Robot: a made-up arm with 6 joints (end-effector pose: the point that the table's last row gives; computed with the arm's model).
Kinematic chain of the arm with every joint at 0, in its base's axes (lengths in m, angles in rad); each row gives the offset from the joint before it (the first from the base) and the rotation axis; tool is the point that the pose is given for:
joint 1: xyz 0 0 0.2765 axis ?
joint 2: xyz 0 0 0 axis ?
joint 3: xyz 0 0 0.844 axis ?
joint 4: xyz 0 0 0 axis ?
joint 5: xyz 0.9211 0 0 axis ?
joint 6: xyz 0 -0.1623 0 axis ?
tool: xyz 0 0 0
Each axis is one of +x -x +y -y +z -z.
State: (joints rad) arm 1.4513 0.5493 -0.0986 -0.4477 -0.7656 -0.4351
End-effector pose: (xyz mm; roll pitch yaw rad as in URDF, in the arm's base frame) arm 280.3 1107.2 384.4 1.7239 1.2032 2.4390
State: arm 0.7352 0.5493 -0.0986 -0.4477 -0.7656 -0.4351
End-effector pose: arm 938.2 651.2 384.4 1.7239 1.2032 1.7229
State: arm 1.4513 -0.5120 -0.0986 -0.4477 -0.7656 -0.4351
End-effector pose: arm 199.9 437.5 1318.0 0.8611 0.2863 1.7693
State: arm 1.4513 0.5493 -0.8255 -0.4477 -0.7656 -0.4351
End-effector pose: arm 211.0 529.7 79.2 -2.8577 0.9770 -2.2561
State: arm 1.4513 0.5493 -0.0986 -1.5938 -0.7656 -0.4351
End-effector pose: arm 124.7 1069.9 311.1 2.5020 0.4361 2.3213
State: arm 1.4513 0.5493 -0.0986 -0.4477 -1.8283 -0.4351
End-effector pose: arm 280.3 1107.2 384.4 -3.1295 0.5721 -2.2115
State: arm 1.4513 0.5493 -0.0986 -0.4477 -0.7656 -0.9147
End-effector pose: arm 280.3 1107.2 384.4 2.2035 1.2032 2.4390
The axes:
joint 1: +z
joint 2: +y
joint 3: -y
joint 4: -x
joint 5: -y
joint 6: -x

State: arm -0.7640 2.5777 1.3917 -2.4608 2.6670 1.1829
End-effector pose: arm 594.3 -394.7 -1328.9 -0.8499 -0.7631 2.7869
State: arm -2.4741 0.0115 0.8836 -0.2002 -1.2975 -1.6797
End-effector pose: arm -590.8 -263.1 1805.0 1.8197 0.4119 -2.2636
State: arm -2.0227 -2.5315 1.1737 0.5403 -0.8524 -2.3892
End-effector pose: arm 406.5 1156.2 -977.9 -1.2116 -0.1954 1.5247
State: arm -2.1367 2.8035 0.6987 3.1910 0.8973 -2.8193
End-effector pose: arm 241.8 78.3 -1308.5 2.7939 0.1400 1.0439
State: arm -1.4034 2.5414 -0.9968 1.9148 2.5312 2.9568
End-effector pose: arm -18.0 435.0 -205.1 -0.8843 0.1387 -0.8272
